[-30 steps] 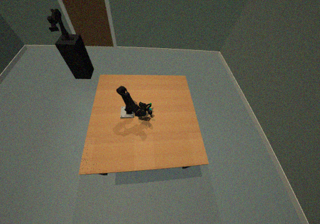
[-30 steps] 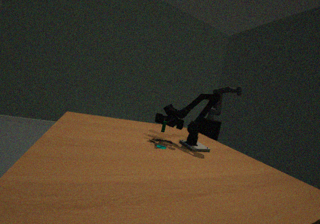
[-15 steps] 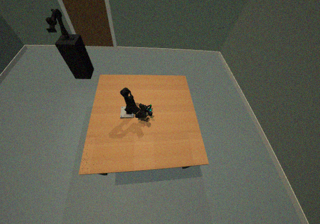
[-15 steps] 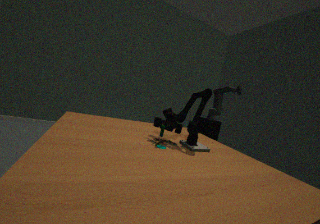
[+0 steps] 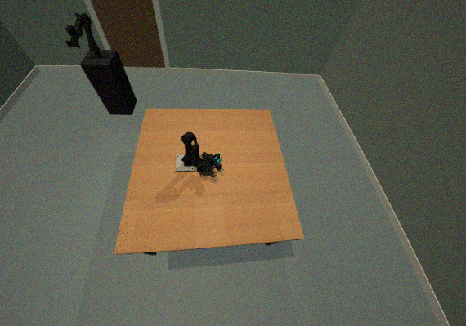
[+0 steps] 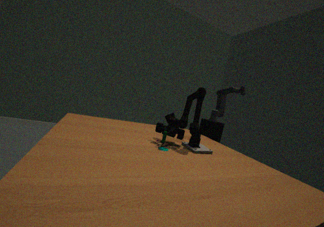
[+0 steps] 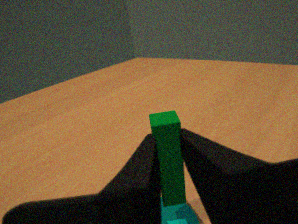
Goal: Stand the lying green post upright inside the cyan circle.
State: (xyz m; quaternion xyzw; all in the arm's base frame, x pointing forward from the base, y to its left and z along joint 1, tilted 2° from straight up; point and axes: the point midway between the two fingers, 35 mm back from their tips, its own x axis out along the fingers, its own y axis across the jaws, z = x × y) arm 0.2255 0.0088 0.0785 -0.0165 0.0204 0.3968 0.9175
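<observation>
The cyan circle is 9 cm below my gripper tip, 1 cm to the left of it and 1 cm behind it. The rest, counted from my gripper tip: green post 2 cm below.
</observation>
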